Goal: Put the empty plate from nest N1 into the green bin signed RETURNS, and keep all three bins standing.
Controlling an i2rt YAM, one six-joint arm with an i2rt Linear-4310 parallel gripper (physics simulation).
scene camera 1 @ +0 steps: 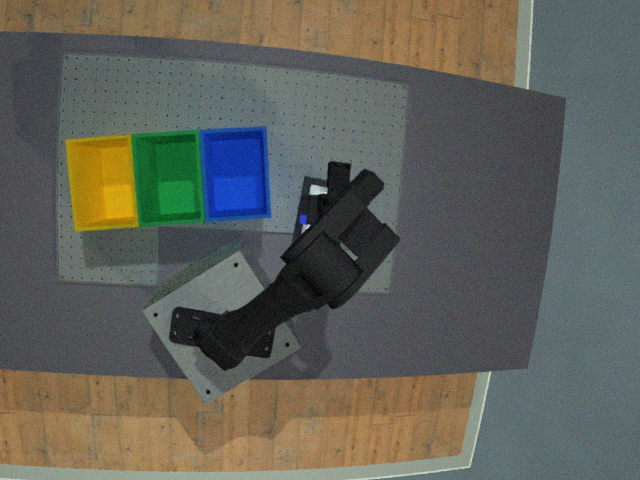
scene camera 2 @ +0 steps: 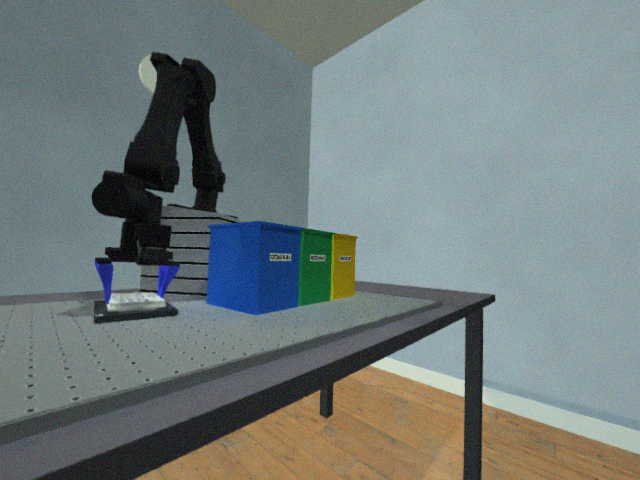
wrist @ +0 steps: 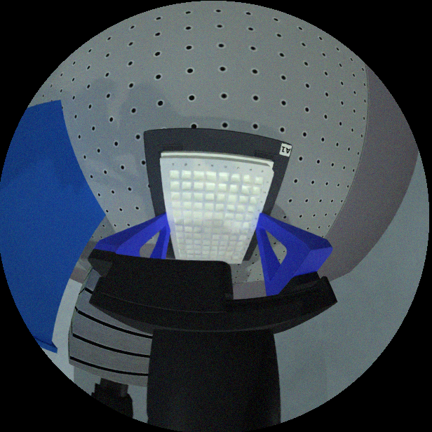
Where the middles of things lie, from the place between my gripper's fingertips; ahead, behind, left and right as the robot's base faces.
Right now my hand is 1 cm past the dark nest (scene camera 2: 99,307) and 1 cm above it. Also, from my hand: blue bin (scene camera 2: 253,267) 22 cm to the left, 7 cm above, 5 cm ahead; green bin (scene camera 1: 167,165) 35 cm to the left, 7 cm above, 1 cm ahead; white plate (scene camera 2: 120,302) 1 cm behind.
